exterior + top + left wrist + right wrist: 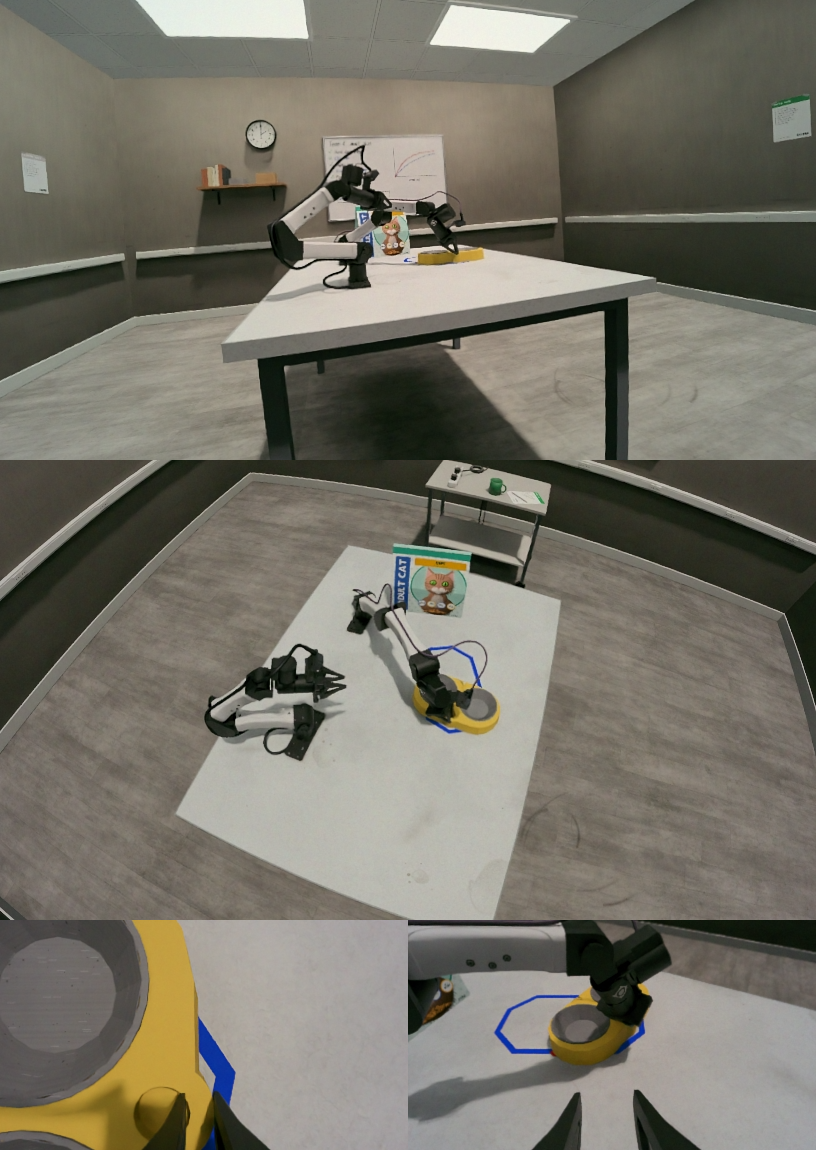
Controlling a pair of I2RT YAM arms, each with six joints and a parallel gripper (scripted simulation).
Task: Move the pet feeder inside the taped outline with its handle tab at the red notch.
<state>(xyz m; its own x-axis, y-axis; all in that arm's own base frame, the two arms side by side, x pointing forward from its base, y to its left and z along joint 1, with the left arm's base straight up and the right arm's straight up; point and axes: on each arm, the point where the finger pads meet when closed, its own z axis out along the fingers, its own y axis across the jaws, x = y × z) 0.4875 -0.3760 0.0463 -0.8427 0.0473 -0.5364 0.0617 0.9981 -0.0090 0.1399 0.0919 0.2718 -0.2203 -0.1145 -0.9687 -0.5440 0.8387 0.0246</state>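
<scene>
The yellow pet feeder is 8 cm to the left of my left hand, 3 cm below it and 1 cm ahead of it. Also, from my left hand: blue taped outline: 16 cm to the left, 5 cm below, 3 cm behind; cat food bag: 56 cm to the left, 23 cm behind, 10 cm above.
</scene>
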